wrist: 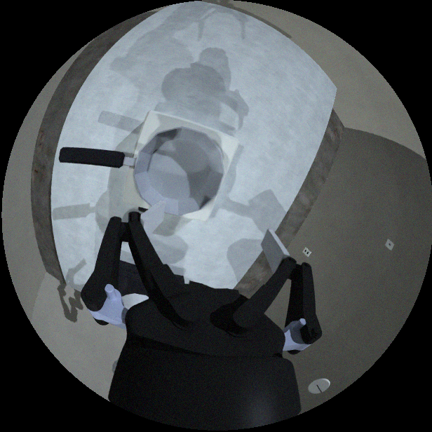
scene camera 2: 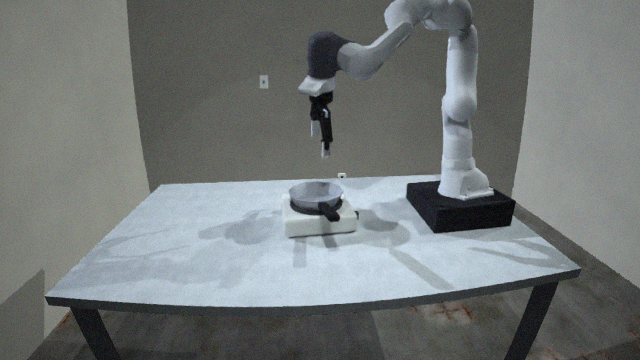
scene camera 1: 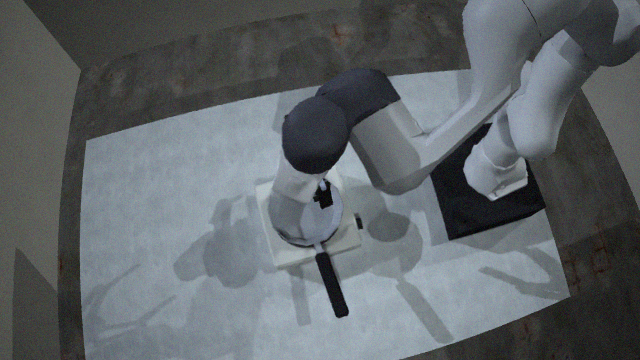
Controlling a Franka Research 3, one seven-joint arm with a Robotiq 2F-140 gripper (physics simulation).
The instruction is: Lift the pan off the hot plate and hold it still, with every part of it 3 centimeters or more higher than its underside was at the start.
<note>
I see my gripper (scene camera 2: 320,146), a hot plate (scene camera 1: 285,255) and a grey pan (scene camera 1: 298,223).
The hot plate shows as well in the wrist view (wrist: 154,121). The grey pan is seen too in the wrist view (wrist: 182,166) and in scene camera 2 (scene camera 2: 317,195). My gripper is seen too in the wrist view (wrist: 215,224).
</note>
